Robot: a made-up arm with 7 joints. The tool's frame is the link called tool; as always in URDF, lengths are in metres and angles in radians. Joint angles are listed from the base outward.
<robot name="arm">
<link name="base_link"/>
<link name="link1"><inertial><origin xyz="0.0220 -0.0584 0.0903"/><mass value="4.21"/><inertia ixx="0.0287" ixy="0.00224" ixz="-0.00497" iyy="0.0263" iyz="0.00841" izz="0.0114"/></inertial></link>
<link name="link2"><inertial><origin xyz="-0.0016 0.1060 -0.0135"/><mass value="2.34"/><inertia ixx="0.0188" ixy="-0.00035" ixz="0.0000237" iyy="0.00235" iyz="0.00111" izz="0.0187"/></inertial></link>
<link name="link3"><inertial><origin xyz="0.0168 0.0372 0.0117"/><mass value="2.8"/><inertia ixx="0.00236" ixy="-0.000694" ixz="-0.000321" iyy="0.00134" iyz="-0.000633" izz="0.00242"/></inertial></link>
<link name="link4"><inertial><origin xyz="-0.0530 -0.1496 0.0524"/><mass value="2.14"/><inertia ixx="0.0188" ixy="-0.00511" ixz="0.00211" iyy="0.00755" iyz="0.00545" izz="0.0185"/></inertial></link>
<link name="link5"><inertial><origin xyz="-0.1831 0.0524 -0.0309"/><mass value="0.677"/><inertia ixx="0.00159" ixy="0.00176" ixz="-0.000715" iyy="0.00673" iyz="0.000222" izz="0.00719"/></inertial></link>
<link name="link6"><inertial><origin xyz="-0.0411 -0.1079 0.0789"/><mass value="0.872"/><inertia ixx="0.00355" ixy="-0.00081" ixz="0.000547" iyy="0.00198" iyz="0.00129" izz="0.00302"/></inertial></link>
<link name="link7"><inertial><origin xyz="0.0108 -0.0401 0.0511"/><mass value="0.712"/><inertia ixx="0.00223" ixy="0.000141" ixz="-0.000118" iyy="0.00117" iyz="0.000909" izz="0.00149"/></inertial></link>
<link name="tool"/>
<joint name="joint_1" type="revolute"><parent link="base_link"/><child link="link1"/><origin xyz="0.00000 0.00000 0.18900" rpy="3.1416 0.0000 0.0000"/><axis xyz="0 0 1"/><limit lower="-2.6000" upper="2.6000"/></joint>
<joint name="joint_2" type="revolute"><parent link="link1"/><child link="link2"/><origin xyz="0.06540 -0.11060 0.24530" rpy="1.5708 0.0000 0.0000"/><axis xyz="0 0 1"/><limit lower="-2.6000" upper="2.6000"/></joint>
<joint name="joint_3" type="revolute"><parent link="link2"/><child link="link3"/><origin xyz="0.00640 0.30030 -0.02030"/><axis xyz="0 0 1"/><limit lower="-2.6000" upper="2.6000"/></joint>
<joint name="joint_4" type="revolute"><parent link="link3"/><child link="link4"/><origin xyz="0.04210 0.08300 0.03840" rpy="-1.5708 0.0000 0.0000"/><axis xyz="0 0 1"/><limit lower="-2.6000" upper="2.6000"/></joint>
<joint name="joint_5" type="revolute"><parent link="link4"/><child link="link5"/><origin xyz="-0.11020 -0.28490 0.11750" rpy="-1.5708 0.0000 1.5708"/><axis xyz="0 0 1"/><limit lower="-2.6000" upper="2.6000"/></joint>
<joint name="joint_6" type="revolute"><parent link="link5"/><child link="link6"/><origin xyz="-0.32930 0.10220 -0.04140" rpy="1.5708 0.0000 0.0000"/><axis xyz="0 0 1"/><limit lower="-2.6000" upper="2.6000"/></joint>
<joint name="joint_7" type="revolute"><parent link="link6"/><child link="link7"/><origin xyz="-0.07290 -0.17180 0.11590" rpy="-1.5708 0.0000 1.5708"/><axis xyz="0 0 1"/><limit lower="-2.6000" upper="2.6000"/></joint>
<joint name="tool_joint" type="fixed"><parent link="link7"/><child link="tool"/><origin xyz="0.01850 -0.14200 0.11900" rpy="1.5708 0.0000 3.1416"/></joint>
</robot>
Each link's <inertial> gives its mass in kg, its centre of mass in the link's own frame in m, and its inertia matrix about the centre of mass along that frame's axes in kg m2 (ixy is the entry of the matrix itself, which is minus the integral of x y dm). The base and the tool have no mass. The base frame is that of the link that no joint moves.
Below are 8 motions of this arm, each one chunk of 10 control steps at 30 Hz.
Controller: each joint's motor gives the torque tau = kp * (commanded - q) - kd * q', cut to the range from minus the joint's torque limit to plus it. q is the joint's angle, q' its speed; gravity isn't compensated. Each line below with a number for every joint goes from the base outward.
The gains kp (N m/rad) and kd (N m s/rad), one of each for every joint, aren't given. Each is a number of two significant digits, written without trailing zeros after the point. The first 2 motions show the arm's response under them.
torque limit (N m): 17 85 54 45 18 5.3 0.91
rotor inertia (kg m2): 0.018 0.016 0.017 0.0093 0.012 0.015 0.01
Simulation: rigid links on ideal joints. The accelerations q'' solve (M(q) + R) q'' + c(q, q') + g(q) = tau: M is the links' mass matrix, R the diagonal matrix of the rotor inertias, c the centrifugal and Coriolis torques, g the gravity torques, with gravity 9.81 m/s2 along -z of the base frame. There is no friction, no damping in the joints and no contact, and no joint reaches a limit. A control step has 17 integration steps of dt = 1/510 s. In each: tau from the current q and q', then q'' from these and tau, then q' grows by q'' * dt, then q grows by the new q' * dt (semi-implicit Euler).
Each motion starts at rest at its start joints. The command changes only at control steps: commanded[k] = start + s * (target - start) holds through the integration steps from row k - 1 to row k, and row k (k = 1, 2, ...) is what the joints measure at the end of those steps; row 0 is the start. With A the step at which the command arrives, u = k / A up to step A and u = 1 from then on. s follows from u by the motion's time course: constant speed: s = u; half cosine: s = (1 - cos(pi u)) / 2; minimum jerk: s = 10 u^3 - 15 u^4 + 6 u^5; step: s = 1 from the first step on.
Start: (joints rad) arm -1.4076 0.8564 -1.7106 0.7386 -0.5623 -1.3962 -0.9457
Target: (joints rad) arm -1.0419 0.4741 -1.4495 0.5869 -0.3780 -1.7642 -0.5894
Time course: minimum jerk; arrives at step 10
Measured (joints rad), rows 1 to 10:
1: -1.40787 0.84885 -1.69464 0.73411 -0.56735 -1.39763 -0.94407
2: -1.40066 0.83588 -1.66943 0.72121 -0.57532 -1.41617 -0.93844
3: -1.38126 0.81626 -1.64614 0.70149 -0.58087 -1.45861 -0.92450
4: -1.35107 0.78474 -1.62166 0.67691 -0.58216 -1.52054 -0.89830
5: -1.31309 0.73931 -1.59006 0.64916 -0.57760 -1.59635 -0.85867
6: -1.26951 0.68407 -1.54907 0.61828 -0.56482 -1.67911 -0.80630
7: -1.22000 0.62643 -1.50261 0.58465 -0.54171 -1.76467 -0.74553
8: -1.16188 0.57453 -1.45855 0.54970 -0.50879 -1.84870 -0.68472
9: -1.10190 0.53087 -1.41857 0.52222 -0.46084 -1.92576 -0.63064
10: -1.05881 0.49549 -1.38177 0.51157 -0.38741 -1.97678 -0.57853
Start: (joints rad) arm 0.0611 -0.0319 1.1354 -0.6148 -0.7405 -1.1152 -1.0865
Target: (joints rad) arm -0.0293 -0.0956 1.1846 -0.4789 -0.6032 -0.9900 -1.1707
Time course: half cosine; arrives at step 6
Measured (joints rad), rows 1 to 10:
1: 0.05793 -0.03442 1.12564 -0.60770 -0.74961 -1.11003 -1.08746
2: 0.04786 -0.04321 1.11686 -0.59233 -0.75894 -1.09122 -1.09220
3: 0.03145 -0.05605 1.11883 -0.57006 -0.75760 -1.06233 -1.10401
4: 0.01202 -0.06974 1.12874 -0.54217 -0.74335 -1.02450 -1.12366
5: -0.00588 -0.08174 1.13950 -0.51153 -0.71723 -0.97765 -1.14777
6: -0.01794 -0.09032 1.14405 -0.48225 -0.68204 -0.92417 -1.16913
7: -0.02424 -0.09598 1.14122 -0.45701 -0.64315 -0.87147 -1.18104
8: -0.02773 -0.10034 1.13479 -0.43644 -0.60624 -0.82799 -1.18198
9: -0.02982 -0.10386 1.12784 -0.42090 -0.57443 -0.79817 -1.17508
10: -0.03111 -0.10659 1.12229 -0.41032 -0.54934 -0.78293 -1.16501
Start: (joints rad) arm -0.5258 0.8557 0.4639 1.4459 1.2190 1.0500 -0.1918
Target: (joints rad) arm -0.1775 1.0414 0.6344 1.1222 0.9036 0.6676 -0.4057
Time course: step
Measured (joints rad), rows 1 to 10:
1: -0.53908 0.86061 0.47963 1.38533 1.13215 0.98340 -0.27996
2: -0.53366 0.87790 0.49275 1.31472 1.02669 0.81814 -0.41032
3: -0.50342 0.89588 0.51126 1.26722 0.95178 0.63914 -0.49805
4: -0.45531 0.91231 0.53386 1.23592 0.90578 0.49629 -0.52630
5: -0.39232 0.92803 0.55715 1.21494 0.88245 0.40056 -0.51125
6: -0.31651 0.94334 0.58027 1.20047 0.87475 0.35423 -0.47543
7: -0.23801 0.95659 0.60102 1.18153 0.87741 0.35807 -0.43097
8: -0.17924 0.96655 0.61480 1.14953 0.87635 0.39927 -0.37533
9: -0.13278 0.97549 0.61994 1.12567 0.87229 0.45279 -0.32976
10: -0.09710 0.98061 0.61803 1.11106 0.86917 0.50503 -0.30679

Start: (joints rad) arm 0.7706 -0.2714 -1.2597 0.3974 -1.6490 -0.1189 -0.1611
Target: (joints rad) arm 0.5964 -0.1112 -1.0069 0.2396 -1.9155 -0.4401 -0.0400
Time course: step
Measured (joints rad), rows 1 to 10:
1: 0.76102 -0.25170 -1.15573 0.35364 -1.69083 -0.24773 -0.13597
2: 0.74738 -0.20504 -1.04196 0.29823 -1.75319 -0.38846 -0.06788
3: 0.71283 -0.16202 -0.98348 0.25957 -1.81152 -0.44940 0.00435
4: 0.64883 -0.13298 -0.96792 0.23857 -1.86236 -0.45981 0.04784
5: 0.59869 -0.10373 -0.97710 0.22544 -1.90488 -0.48429 0.05257
6: 0.56933 -0.08268 -0.98690 0.21608 -1.93749 -0.52804 0.03943
7: 0.56066 -0.07042 -0.99509 0.21017 -1.96089 -0.56915 0.02526
8: 0.57066 -0.06641 -1.00009 0.20706 -1.97641 -0.59541 0.01763
9: 0.58277 -0.07282 -1.00153 0.20699 -1.98478 -0.59593 0.01911
10: 0.59169 -0.08316 -1.00176 0.20898 -1.98832 -0.57674 0.02525

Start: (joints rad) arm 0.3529 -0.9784 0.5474 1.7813 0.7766 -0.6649 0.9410
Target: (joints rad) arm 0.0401 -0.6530 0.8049 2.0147 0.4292 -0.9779 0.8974
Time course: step
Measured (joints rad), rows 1 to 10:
1: 0.32378 -0.94219 0.57022 1.85416 0.64858 -0.79416 0.92127
2: 0.29342 -0.87391 0.59575 1.91523 0.49485 -0.92728 0.92748
3: 0.26201 -0.80988 0.63526 1.95757 0.39525 -0.98527 0.95574
4: 0.22660 -0.75576 0.68963 1.98736 0.35316 -0.98462 0.97686
5: 0.18657 -0.70894 0.75361 2.00714 0.35726 -0.96386 0.97203
6: 0.14048 -0.66614 0.82108 2.01886 0.39297 -0.95077 0.93845
7: 0.08907 -0.62453 0.88633 2.01963 0.44542 -0.95440 0.88566
8: 0.04704 -0.58224 0.94421 2.00075 0.50320 -0.99002 0.82928
9: 0.01281 -0.54335 0.99416 1.97854 0.56192 -1.05438 0.78244
10: -0.01999 -0.50978 1.03586 1.96140 0.61621 -1.10949 0.75360

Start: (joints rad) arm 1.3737 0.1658 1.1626 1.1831 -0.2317 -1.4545 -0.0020
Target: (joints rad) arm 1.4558 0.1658 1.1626 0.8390 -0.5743 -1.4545 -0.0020
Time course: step
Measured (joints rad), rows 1 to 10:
1: 1.40992 0.17219 1.19129 1.14882 -0.25806 -1.36008 -0.01030
2: 1.43195 0.17664 1.20583 1.08362 -0.29403 -1.22935 -0.04199
3: 1.44121 0.17895 1.20338 1.02516 -0.33191 -1.19434 -0.08560
4: 1.44556 0.17773 1.19184 0.97952 -0.36801 -1.24910 -0.11522
5: 1.44849 0.17259 1.17614 0.94132 -0.40082 -1.32933 -0.11771
6: 1.45118 0.16480 1.16012 0.91015 -0.43193 -1.40038 -0.09772
7: 1.45381 0.15616 1.14603 0.88725 -0.46167 -1.44790 -0.06712
8: 1.45642 0.14808 1.13511 0.87324 -0.48853 -1.46872 -0.03787
9: 1.45895 0.14133 1.12784 0.86741 -0.51037 -1.46615 -0.01808
10: 1.46128 0.13619 1.12409 0.86809 -0.52569 -1.44682 -0.01087

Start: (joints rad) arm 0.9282 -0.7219 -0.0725 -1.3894 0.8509 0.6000 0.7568
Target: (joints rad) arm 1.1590 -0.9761 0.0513 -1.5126 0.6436 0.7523 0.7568
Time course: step
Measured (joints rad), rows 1 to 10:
1: 0.93202 -0.76505 -0.02136 -1.40735 0.81505 0.58147 0.73836
2: 0.95530 -0.81624 0.03434 -1.43430 0.75025 0.57677 0.73428
3: 1.00149 -0.84869 0.07061 -1.45730 0.69745 0.59284 0.75511
4: 1.06964 -0.86574 0.09087 -1.47406 0.66134 0.61565 0.78407
5: 1.13402 -0.87649 0.09666 -1.49280 0.64252 0.63650 0.80608
6: 1.17252 -0.88548 0.08816 -1.51327 0.63772 0.65079 0.81576
7: 1.18903 -0.89396 0.07207 -1.52881 0.64229 0.65430 0.81360
8: 1.18695 -0.90262 0.05357 -1.53840 0.65223 0.64876 0.80285
9: 1.17660 -0.91082 0.03682 -1.53986 0.66346 0.63834 0.78828
10: 1.16770 -0.91772 0.02478 -1.53390 0.67381 0.62831 0.77290

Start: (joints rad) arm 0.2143 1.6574 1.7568 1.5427 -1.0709 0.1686 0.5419
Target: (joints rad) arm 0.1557 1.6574 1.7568 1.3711 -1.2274 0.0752 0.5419
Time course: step
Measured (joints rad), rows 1 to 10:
1: 0.18401 1.64861 1.77075 1.48473 -1.10004 0.15718 0.52585
2: 0.16448 1.63555 1.76796 1.44663 -1.13098 0.12619 0.51448
3: 0.15523 1.61919 1.74716 1.42280 -1.15870 0.09276 0.51120
4: 0.15216 1.59895 1.71666 1.40657 -1.18393 0.05684 0.51583
5: 0.15231 1.57578 1.68273 1.39482 -1.20695 0.01775 0.52663
6: 0.15383 1.55139 1.64957 1.38610 -1.22782 -0.02200 0.54081
7: 0.15569 1.52768 1.62007 1.37970 -1.24668 -0.05792 0.55539
8: 0.15742 1.50636 1.59620 1.37517 -1.26362 -0.08587 0.56804
9: 0.15877 1.48887 1.57921 1.37219 -1.27851 -0.10356 0.57742
10: 0.15960 1.47615 1.56959 1.37045 -1.29083 -0.11093 0.58314

